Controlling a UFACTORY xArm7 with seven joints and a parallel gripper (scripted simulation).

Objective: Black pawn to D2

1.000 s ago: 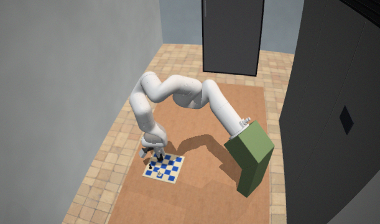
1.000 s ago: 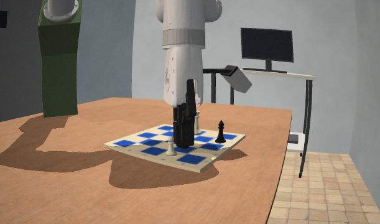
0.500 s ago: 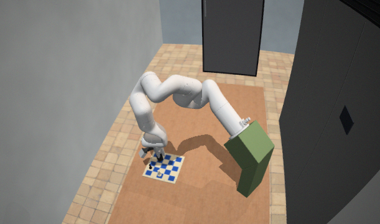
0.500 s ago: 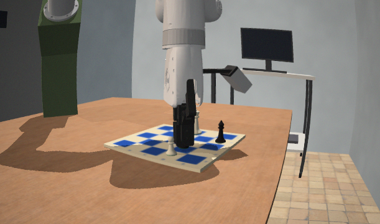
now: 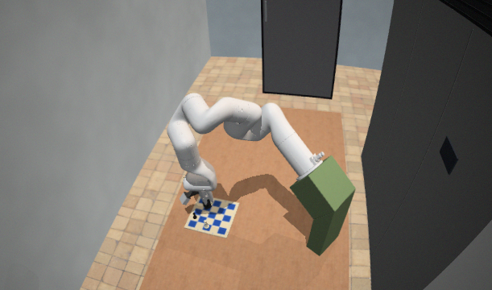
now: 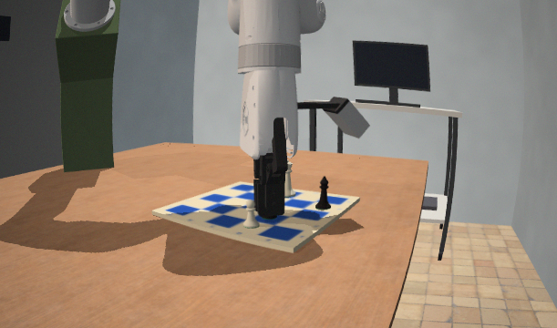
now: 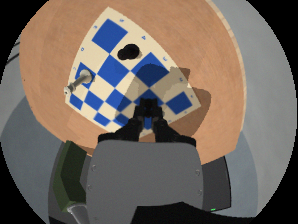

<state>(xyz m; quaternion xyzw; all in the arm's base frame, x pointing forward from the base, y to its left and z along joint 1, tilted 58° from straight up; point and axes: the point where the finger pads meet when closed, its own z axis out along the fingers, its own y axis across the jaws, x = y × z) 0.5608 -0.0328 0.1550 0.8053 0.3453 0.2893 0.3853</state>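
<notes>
My gripper is now 1 cm above the black pawn. Also, from my hand: white pawn 3 cm to the right, 1 cm below, 1 cm behind; then chessboard 5 cm to the left, 3 cm below, 3 cm behind; then black bishop 6 cm to the left, 6 cm ahead, 1 cm below.
</notes>
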